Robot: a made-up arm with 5 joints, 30 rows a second.
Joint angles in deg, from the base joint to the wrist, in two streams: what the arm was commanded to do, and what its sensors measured. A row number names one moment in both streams.
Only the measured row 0 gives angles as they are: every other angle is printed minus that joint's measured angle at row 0.
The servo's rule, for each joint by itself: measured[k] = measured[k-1] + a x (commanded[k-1-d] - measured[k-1]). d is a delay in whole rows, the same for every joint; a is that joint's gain. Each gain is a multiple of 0.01, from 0.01 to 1. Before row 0 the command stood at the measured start. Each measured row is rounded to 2 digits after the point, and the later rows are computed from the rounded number. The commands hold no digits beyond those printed.
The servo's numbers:
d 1
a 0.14 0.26 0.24 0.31 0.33
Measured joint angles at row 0: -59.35, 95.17, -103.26, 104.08, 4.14
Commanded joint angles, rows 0 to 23: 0.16, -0.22, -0.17, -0.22, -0.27; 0.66, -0.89, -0.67, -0.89, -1.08; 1.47, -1.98, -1.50, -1.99, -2.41; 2.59, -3.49, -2.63, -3.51, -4.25; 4.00, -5.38, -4.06, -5.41, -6.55; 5.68, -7.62, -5.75, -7.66, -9.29; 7.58, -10.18, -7.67, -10.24, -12.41; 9.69, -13.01, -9.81, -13.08, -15.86; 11.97, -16.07, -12.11, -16.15, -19.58; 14.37, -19.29, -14.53, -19.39, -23.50; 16.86, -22.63, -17.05, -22.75, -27.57; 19.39, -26.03, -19.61, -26.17, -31.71; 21.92, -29.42, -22.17, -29.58, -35.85; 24.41, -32.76, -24.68, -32.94, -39.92; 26.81, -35.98, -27.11, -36.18, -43.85; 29.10, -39.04, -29.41, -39.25, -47.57; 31.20, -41.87, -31.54, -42.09, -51.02; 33.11, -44.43, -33.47, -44.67, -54.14; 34.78, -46.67, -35.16, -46.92, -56.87; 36.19, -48.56, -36.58, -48.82, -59.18; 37.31, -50.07, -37.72, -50.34, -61.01; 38.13, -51.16, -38.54, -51.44, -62.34; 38.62, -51.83, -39.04, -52.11, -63.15; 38.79, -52.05, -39.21, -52.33, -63.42
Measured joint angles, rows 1 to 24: 0.00, 0.00, 0.00, 0.00, 0.00; 0.02, -0.06, -0.04, -0.07, -0.09; 0.11, -0.28, -0.19, -0.32, -0.42; 0.30, -0.72, -0.50, -0.84, -1.08; 0.62, -1.44, -1.01, -1.67, -2.13; 1.09, -2.46, -1.74, -2.83, -3.59; 1.73, -3.80, -2.70, -4.33, -5.47; 2.55, -5.46, -3.89, -6.16, -7.76; 3.55, -7.42, -5.31, -8.31, -10.43; 4.73, -9.67, -6.94, -10.74, -13.45; 6.08, -12.17, -8.76, -13.42, -16.77; 7.59, -14.89, -10.75, -16.31, -20.33; 9.24, -17.79, -12.88, -19.37, -24.09; 11.02, -20.81, -15.11, -22.54, -27.97; 12.89, -23.92, -17.41, -25.76, -31.91; 14.84, -27.06, -19.74, -28.99, -35.85; 16.84, -30.17, -22.06, -32.17, -39.72; 18.85, -33.21, -24.34, -35.25, -43.45; 20.85, -36.13, -26.53, -38.17, -46.98; 22.80, -38.87, -28.60, -40.88, -50.24; 24.67, -41.39, -30.52, -43.34, -53.19; 26.44, -43.65, -32.25, -45.51, -55.77; 28.08, -45.60, -33.76, -47.35, -57.94; 29.56, -47.22, -35.03, -48.83, -59.66
